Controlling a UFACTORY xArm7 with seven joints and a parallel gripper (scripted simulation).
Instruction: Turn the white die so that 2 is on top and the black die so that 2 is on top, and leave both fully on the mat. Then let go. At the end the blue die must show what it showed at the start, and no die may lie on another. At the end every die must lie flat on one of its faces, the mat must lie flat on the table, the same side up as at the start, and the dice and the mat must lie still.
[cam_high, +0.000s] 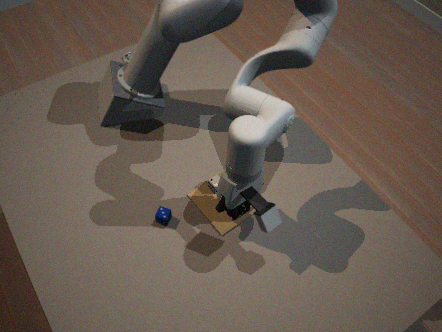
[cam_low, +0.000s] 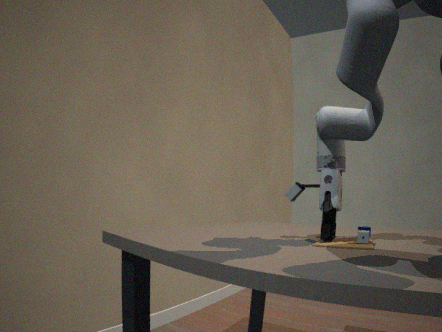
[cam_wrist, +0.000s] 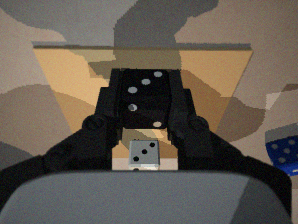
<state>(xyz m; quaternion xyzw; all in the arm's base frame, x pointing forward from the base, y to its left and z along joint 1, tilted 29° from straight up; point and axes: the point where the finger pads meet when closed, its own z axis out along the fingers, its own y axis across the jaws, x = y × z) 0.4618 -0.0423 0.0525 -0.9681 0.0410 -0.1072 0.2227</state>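
My hand is 10 mm above the black die. The rest, counted from my hand: blue die 150 mm to the right, 100 mm behind, 10 mm below; white die 90 mm behind, 10 mm below; tan mat 40 mm behind, 30 mm below.
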